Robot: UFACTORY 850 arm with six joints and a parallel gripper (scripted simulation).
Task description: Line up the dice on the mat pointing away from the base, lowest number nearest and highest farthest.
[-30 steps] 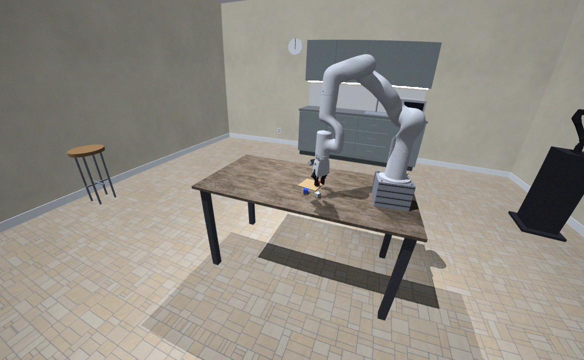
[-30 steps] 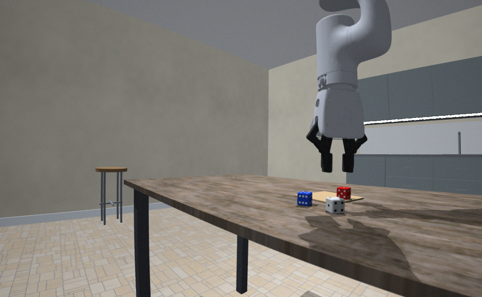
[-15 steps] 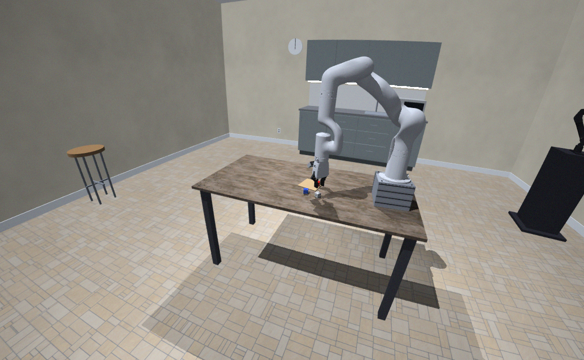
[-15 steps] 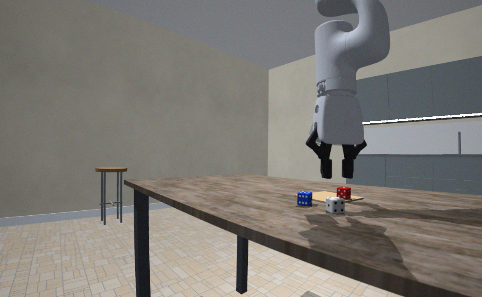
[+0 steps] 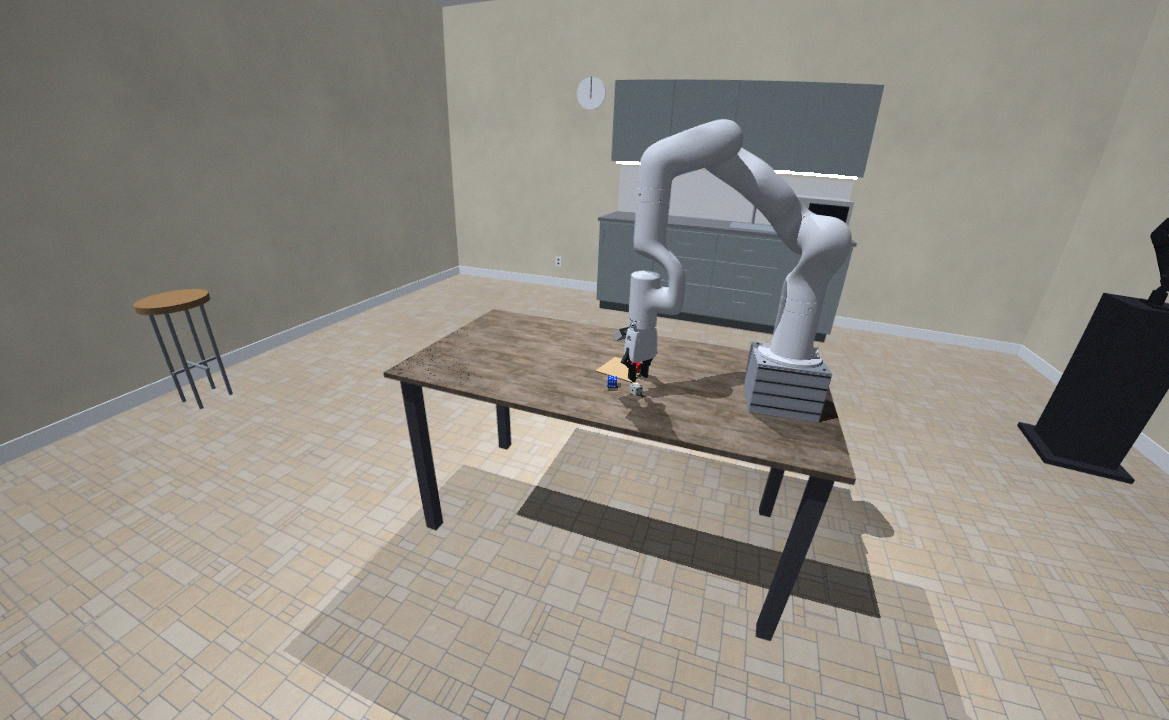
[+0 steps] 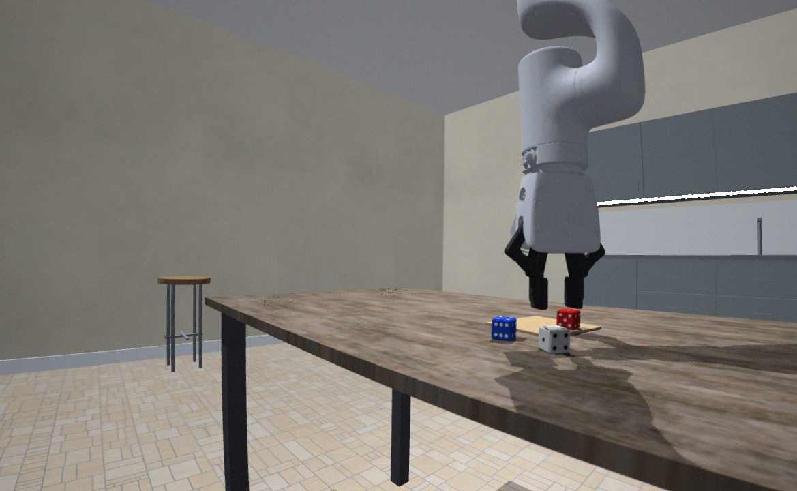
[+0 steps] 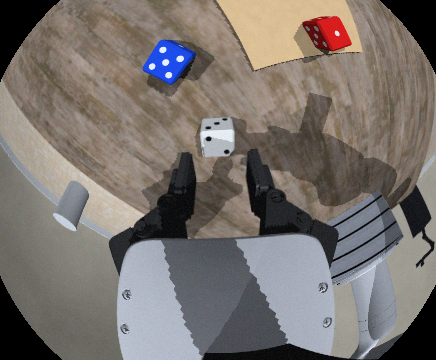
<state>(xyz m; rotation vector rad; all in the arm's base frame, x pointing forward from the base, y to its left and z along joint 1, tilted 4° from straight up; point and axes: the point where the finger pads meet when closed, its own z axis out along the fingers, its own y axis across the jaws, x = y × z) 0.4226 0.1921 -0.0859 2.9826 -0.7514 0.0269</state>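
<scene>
Right now the white die is 6 cm below my hand. The rest, counted from my hand: red die (14 cm to the right, 6 cm below, 6 cm ahead); tan mat (14 cm to the right, 10 cm ahead, 7 cm below); blue die (9 cm ahead, 6 cm below, 1 cm to the right).
</scene>
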